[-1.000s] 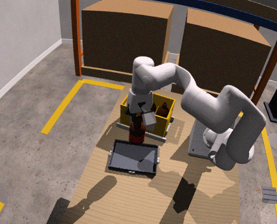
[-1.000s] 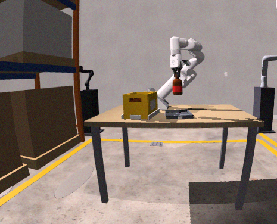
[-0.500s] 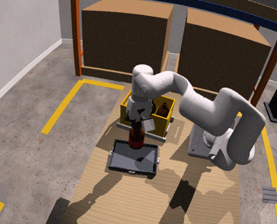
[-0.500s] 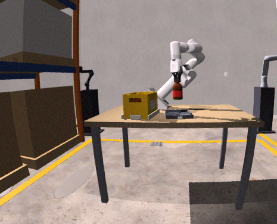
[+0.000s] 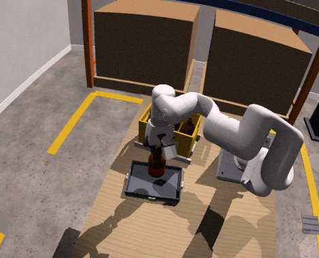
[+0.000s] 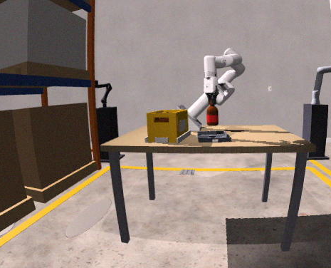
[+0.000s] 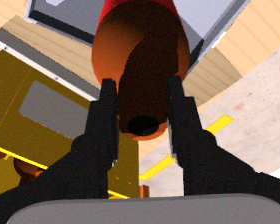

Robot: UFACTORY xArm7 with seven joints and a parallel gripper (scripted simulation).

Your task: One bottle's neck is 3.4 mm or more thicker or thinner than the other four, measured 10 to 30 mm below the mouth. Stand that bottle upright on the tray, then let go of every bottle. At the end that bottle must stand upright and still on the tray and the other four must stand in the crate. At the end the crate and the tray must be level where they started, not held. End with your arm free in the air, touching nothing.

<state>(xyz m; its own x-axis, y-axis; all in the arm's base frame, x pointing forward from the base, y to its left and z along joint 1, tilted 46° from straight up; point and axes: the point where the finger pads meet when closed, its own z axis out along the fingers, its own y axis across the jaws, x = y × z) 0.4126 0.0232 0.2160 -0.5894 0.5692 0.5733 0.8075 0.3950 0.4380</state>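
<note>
My gripper is now 22 cm above the dark grey tray. From my hand the other things lie so: yellow crate 28 cm to the right, 15 cm below, 1 cm behind.
</note>
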